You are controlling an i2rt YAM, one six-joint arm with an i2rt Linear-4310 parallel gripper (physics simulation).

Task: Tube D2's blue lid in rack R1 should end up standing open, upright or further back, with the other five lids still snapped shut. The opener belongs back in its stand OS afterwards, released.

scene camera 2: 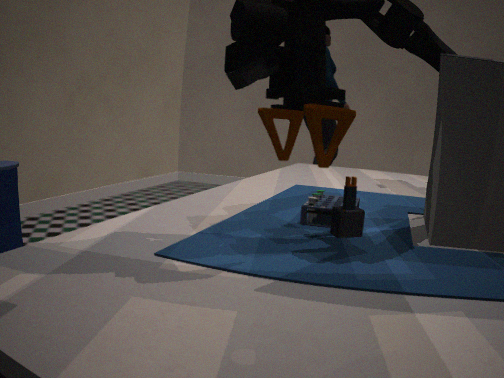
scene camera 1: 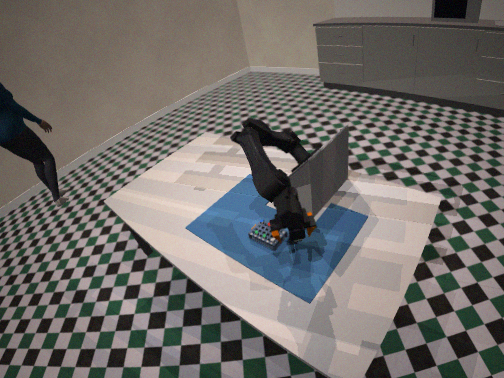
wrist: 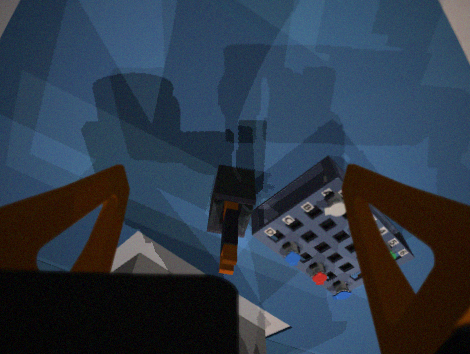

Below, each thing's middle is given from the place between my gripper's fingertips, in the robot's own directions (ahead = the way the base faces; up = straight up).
Right now the dark opener stand (scene camera 2: 344, 224) is 50 mm behind my hand, 60 mm to the right of it and 80 mm below it.
